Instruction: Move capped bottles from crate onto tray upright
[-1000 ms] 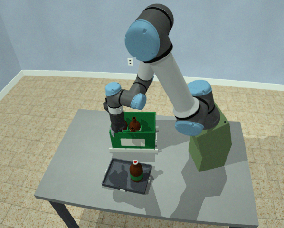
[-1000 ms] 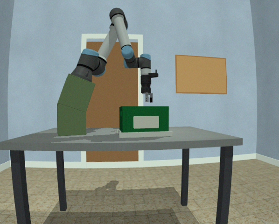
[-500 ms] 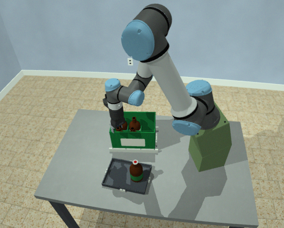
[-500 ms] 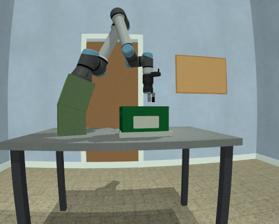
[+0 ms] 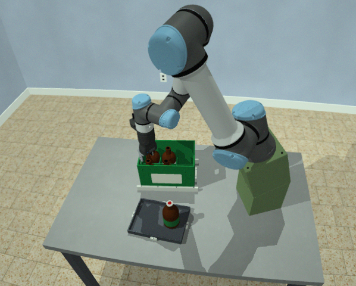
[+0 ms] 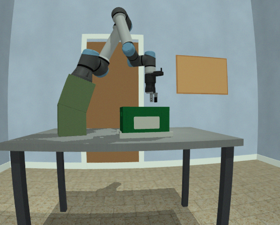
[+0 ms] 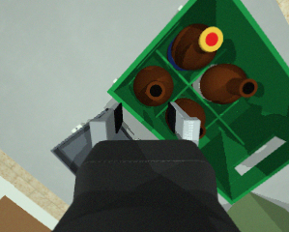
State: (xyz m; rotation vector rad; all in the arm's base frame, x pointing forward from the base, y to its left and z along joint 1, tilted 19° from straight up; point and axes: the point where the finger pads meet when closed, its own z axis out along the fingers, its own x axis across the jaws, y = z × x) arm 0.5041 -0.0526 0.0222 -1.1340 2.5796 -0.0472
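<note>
Now: the green crate 14 cm below my hand, 8 cm to the right of it and 8 cm behind it. From my hand the other things lie so: dark grey tray 21 cm to the left, 21 cm below, 8 cm behind.
</note>
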